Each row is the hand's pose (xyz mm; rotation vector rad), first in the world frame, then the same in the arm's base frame.
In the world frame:
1: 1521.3 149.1 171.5 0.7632 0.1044 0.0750
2: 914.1 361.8 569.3 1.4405 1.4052 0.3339
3: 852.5 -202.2 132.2 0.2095 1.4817 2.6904
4: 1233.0 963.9 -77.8 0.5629 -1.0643 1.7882
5: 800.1 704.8 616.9 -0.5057 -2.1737 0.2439
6: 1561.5 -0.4 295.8 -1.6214 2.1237 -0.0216
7: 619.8 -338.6 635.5 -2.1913 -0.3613 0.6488
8: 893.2 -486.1 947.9 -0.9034 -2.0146 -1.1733
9: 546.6 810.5 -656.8 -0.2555 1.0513 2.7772
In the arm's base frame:
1: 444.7 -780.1 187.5 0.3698 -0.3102 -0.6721
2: 212.1 -76.9 341.1 1.5075 0.6300 -0.3584
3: -266.0 -543.2 82.4 0.4947 1.4130 1.7151
4: 842.6 -177.2 -348.4 -0.2171 -0.8213 1.2276
5: 391.4 229.6 258.3 -1.6088 -1.8403 0.1663
6: 366.6 -852.2 355.3 -0.7536 2.6390 -0.8030
7: -500.6 -273.6 527.8 -2.4577 0.6499 0.1188
8: -412.1 -435.7 927.8 2.0245 2.0296 1.2630
9: 242.3 -11.8 -1013.4 -0.0107 1.2778 1.8031

